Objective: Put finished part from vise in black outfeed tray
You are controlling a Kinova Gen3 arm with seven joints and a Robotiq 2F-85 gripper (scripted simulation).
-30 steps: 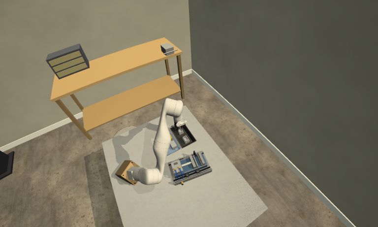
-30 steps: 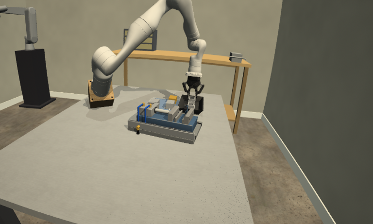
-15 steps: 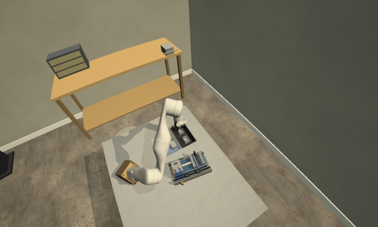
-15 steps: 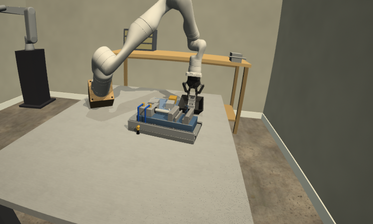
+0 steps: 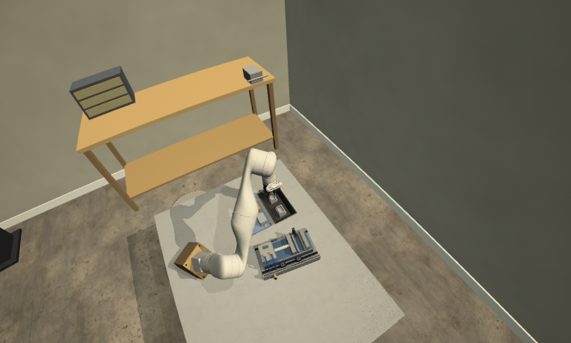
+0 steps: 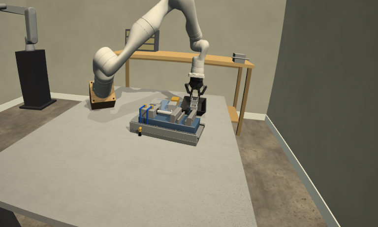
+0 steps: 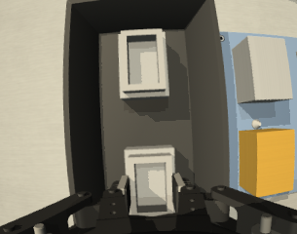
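Right now the orange block is 12 cm behind my hand and 3 cm below it. Also, from my hand: blue plate: 17 cm behind, 4 cm to the right, 5 cm below.
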